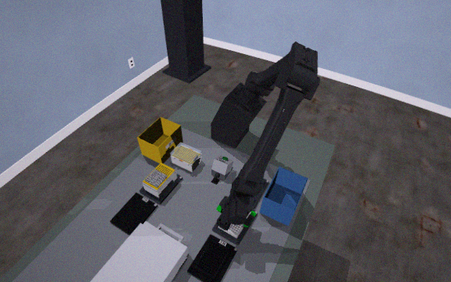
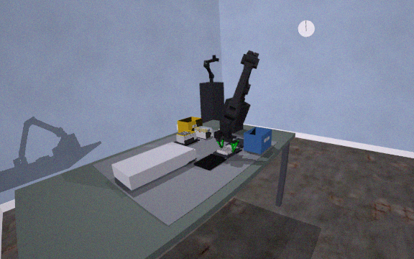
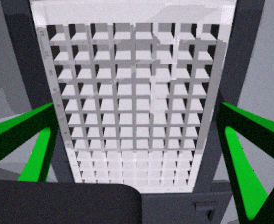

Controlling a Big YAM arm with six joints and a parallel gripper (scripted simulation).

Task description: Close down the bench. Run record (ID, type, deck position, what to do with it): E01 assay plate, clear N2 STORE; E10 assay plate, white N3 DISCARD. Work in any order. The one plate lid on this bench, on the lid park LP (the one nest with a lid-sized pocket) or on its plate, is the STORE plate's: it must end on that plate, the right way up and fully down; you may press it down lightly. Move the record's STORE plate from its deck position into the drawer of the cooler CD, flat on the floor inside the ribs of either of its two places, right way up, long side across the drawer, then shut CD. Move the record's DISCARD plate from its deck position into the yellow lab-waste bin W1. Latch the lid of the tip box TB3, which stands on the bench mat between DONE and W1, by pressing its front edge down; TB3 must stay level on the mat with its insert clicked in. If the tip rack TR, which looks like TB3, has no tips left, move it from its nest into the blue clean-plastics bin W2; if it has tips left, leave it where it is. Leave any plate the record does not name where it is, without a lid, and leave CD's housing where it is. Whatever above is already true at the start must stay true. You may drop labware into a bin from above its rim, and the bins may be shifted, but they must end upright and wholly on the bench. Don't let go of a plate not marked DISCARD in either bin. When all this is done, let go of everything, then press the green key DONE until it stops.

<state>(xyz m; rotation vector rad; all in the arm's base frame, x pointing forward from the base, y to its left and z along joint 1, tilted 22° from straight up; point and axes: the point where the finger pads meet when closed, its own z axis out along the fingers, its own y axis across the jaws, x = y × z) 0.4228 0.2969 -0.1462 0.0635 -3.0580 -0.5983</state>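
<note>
My hand is right at the white assay plate. Round my hand: black plate (18 cm ahead, 2 cm to the left); then N3 label (7 cm behind, 1 cm below); then black lid park nest (17 cm behind, 3 cm to the right, 1 cm below).
</note>
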